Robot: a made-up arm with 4 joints. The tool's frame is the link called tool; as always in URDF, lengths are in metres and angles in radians. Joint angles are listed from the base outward. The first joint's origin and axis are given. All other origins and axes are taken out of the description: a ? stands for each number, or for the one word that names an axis. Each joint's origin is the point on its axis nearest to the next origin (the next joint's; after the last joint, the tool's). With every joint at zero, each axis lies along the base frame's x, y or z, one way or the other. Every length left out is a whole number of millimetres.
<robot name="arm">
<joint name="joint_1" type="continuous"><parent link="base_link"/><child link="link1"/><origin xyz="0.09 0 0.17"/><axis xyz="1 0 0"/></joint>
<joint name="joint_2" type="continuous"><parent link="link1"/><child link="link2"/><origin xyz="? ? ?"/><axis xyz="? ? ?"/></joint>
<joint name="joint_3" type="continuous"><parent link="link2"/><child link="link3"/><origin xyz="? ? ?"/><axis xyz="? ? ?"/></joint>
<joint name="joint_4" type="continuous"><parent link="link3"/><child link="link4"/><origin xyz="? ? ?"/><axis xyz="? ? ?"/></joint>
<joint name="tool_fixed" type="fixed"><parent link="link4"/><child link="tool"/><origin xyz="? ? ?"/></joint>
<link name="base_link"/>
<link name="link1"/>
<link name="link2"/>
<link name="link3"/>
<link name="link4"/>
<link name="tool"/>
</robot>
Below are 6 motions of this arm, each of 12 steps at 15 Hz.
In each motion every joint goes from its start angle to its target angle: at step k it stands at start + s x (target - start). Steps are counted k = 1, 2, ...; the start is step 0. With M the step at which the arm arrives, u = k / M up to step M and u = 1 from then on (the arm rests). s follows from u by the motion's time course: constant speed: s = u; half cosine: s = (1 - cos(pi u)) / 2; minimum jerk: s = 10 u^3 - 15 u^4 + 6 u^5.
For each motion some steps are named. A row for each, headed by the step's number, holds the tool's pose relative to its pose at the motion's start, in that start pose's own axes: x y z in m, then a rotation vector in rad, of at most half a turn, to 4 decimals.
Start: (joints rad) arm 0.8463 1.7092 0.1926 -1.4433
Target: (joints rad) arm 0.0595 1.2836 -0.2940 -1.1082
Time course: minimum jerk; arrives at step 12
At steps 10, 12:
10: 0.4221 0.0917 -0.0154 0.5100 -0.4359 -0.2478
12: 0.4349 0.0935 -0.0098 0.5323 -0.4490 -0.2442

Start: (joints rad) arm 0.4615 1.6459 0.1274 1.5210
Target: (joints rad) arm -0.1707 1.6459 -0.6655 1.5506
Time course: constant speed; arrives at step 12
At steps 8, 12:
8: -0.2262 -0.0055 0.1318 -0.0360 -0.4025 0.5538
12: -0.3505 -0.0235 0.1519 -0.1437 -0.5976 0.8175

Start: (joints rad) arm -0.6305 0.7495 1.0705 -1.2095
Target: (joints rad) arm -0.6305 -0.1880 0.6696 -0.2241
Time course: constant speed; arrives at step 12
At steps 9, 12:
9: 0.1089 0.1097 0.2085 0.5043 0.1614 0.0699
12: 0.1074 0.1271 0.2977 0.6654 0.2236 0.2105

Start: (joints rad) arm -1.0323 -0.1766 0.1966 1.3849
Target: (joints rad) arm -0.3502 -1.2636 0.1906 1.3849
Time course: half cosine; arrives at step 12
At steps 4, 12:
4: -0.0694 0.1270 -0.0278 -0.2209 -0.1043 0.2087
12: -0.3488 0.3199 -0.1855 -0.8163 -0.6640 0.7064

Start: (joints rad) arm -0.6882 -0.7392 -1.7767 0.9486
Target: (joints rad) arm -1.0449 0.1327 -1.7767 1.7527
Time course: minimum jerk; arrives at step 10
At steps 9, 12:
9: -0.3205 0.0867 0.1145 -0.1380 -0.0705 -0.3143
12: -0.3233 0.0883 0.1144 -0.1393 -0.0709 -0.3176

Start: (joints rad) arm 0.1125 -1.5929 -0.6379 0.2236
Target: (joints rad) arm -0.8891 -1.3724 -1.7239 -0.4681
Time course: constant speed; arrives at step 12
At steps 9, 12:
9: -0.2276 -0.0711 -0.0118 0.7004 -0.2250 -0.7709
12: -0.3118 -0.0964 0.0122 0.7698 -0.3784 -1.1477

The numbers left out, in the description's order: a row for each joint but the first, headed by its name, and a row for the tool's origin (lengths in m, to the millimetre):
joint_2: xyz 0 -0.08 -0.37, axis 0 0 -1
joint_3: xyz 0.31 0.08 0, axis -1 0 0
joint_4: xyz 0 0.09 -0.04, axis 0 1 0
tool: xyz 0 0 -0.04

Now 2 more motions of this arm.
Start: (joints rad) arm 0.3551 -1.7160 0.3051 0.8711
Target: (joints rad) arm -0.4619 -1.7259 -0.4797 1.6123
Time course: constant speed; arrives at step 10
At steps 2, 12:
2: -0.0517 0.0257 -0.0577 0.0748 0.3051 0.1692
12: -0.2956 0.0473 -0.1726 0.3652 1.5221 0.8585

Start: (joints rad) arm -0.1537 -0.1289 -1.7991 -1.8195
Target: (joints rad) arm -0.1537 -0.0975 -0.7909 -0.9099
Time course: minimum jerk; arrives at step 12
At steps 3, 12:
3: -0.0117 -0.0038 0.0018 0.0215 0.0909 0.1022
12: -0.0674 -0.0942 0.0186 -0.2215 0.7979 1.0147

